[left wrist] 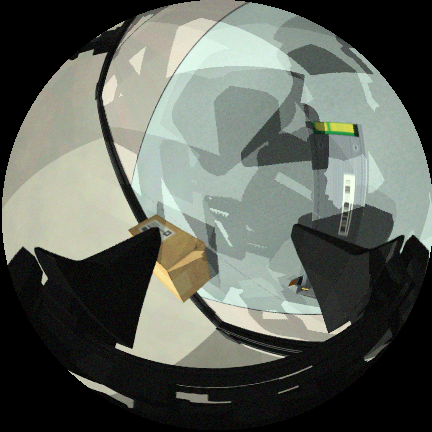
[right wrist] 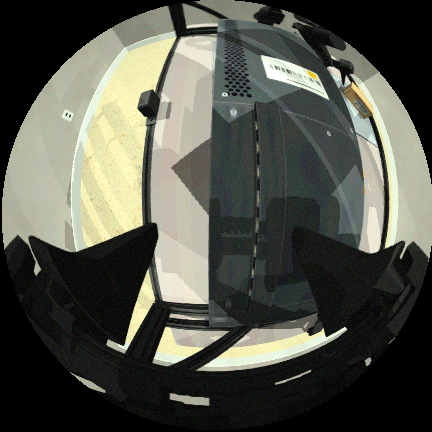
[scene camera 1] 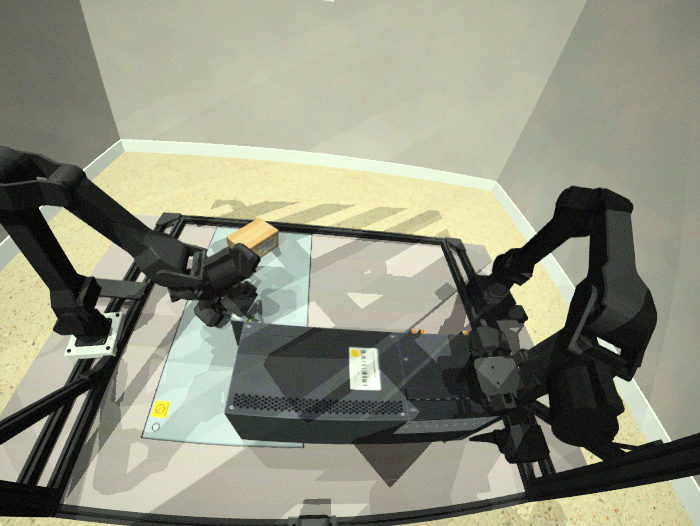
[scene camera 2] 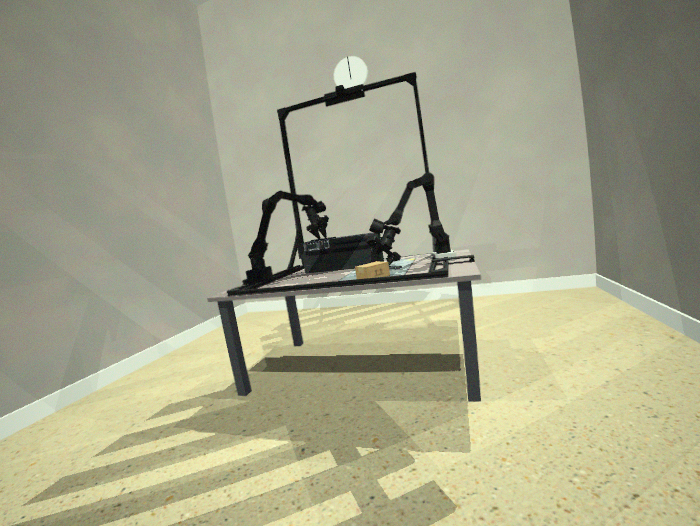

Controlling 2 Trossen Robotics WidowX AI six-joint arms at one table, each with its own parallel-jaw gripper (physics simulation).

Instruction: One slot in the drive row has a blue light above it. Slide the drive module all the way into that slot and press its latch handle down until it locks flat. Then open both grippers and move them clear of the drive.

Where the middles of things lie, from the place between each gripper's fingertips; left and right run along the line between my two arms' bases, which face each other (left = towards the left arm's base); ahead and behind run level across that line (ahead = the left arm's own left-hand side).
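Labels:
Cardboard box (scene camera 1: 259, 236): my right hand 150 mm above it, 560 mm short of it, 310 mm to the right of it. My left hand 1 cm above the box, 16 cm short of it, 2 cm to the left of it.

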